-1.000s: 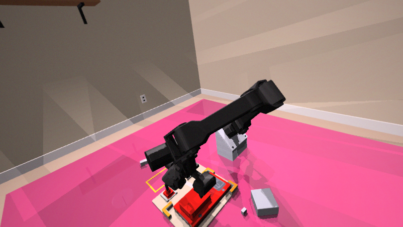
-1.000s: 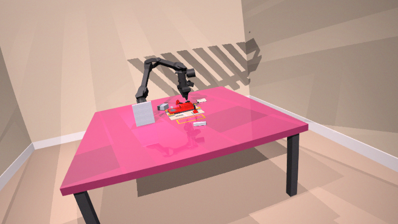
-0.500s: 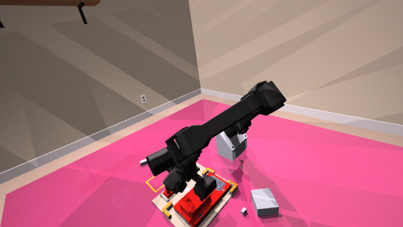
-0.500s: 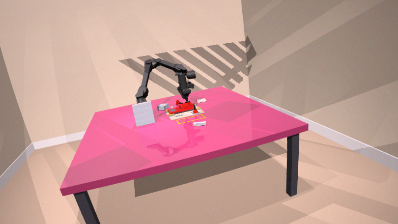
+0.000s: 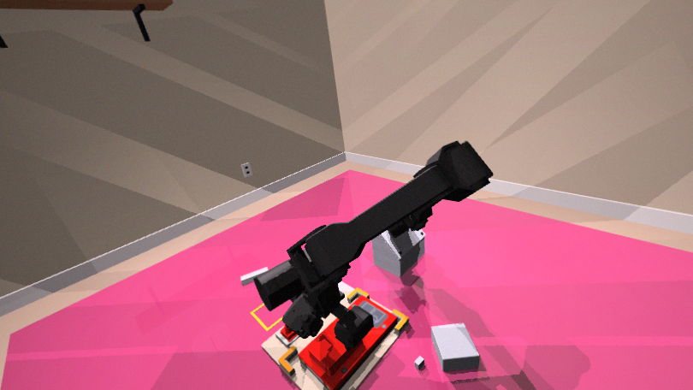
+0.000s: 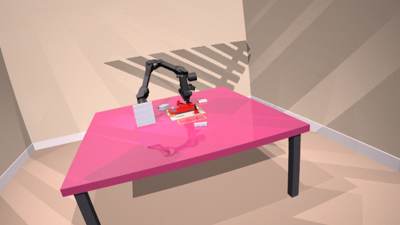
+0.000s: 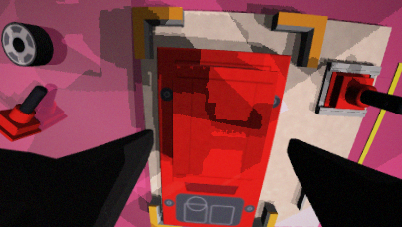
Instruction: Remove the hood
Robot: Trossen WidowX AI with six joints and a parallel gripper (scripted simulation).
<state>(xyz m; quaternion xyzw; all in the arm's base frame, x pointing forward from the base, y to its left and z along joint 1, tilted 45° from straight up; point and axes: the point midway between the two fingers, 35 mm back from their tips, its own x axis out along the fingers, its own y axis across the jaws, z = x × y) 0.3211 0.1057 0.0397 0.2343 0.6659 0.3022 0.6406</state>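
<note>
Right now my gripper tip is 2 cm above the hood. Round my gripper tip: small cube (10 cm behind, 13 cm to the left, 6 cm below); white bar (1 cm ahead, 37 cm to the right, 6 cm below).
</note>
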